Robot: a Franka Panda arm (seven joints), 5 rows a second.
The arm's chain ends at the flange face. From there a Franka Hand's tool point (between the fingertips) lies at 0.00 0.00 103.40 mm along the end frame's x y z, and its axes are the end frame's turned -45 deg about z.
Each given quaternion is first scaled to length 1.
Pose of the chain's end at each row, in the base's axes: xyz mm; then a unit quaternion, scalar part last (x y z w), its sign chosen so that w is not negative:
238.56 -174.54 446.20 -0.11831 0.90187 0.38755 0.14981
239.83 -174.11 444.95 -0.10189 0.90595 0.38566 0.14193
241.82 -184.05 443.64 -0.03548 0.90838 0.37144 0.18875
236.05 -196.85 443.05 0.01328 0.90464 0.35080 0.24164
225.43 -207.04 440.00 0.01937 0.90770 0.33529 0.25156
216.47 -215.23 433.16 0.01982 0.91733 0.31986 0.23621
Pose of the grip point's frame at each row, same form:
257.02 -98.59 378.50 -0.45443 0.78794 0.30072 0.28671
258.29 -98.87 376.47 -0.44083 0.79800 0.30199 0.27871
274.55 -112.89 376.14 -0.38040 0.82565 0.27093 0.31653
282.22 -131.89 377.17 -0.33392 0.84086 0.23163 0.35749
273.99 -145.11 372.94 -0.32947 0.84602 0.21350 0.36072
262.59 -155.52 362.46 -0.33274 0.85509 0.20512 0.34064

